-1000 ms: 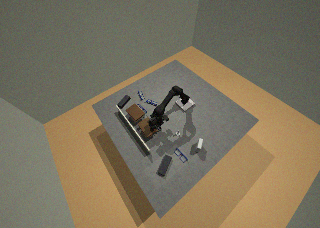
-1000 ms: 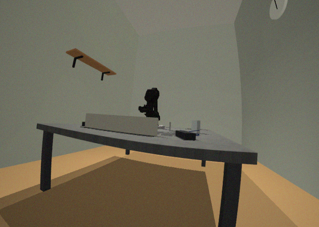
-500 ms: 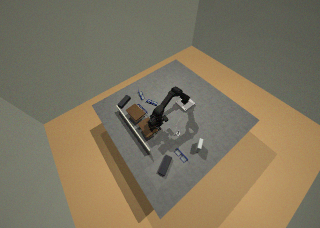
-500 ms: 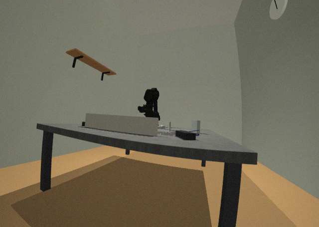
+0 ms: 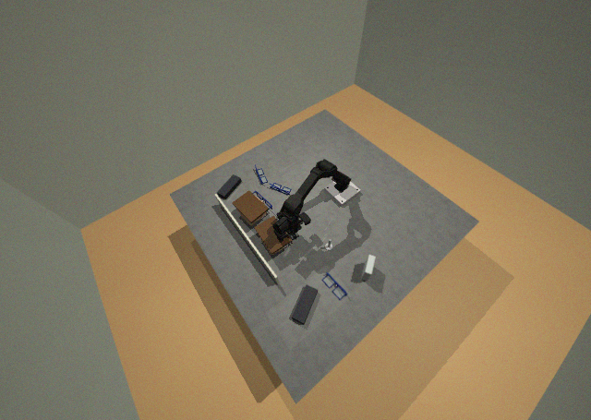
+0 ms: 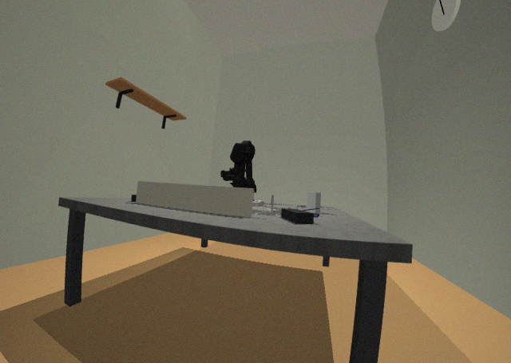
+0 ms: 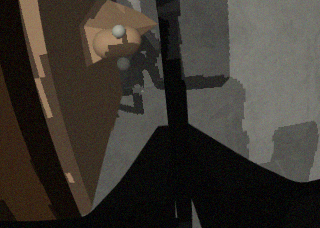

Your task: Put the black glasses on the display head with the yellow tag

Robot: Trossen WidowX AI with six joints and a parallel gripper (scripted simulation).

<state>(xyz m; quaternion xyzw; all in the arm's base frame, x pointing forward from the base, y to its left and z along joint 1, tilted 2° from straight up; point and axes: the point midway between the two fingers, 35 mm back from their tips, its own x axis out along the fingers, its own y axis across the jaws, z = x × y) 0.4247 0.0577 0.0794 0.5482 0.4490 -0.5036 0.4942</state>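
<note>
My gripper tip is 60 mm short of the brown head, 50 mm to the left of it and 10 mm above it. The rest, counted from my gripper tip: long white board 200 mm ahead, 160 mm to the right, 10 mm below; then white box 160 mm behind, 380 mm to the left, 10 mm below; then white stand 110 mm behind, 160 mm to the left, 40 mm below.
</note>
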